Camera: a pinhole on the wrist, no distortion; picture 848 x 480 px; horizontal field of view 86.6 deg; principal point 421.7 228.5 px. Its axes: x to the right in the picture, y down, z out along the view. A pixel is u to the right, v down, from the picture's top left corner.
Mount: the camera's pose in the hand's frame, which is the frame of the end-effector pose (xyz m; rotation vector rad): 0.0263 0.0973 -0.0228 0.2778 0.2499 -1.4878
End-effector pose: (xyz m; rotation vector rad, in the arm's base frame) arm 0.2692 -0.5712 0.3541 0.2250 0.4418 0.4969
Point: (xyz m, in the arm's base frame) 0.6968 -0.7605 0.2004
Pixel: outside the picture
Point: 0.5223 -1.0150 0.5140
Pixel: 778.9 107.0
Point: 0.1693 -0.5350 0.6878
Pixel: outside the picture
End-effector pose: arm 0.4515 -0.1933 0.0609 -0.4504 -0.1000 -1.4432
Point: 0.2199 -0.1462 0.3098
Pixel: 801.3 179.0
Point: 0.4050 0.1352 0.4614
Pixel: 443.5 58.6
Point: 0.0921 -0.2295 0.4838
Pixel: 805.4 296.2
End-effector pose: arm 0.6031 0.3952 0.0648 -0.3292 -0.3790 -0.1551
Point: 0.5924 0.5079 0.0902
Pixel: 258.3 46.4
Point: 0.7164 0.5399 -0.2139
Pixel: behind the camera
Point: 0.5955 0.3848 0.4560
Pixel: 523.5 353.1
